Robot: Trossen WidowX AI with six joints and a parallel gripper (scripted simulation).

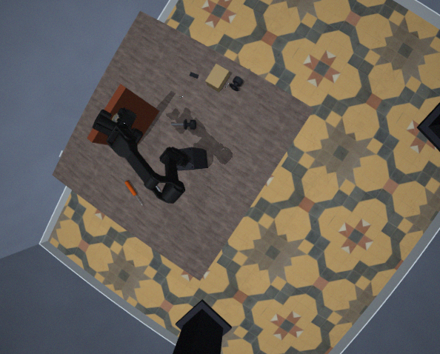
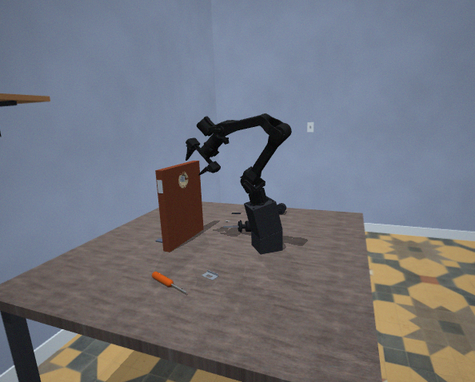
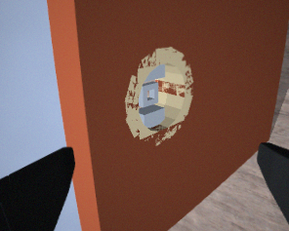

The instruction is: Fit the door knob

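The grey latch lies 10 cm ahead of my hand, 8 cm below it and 1 cm to the left of it. Also, from my hand: small metal plate 38 cm below, 24 cm to the left, 22 cm behind; orange screwdriver 37 cm to the left, 37 cm below, 14 cm behind; white latch plate 16 cm to the left, 8 cm below, 8 cm ahead.
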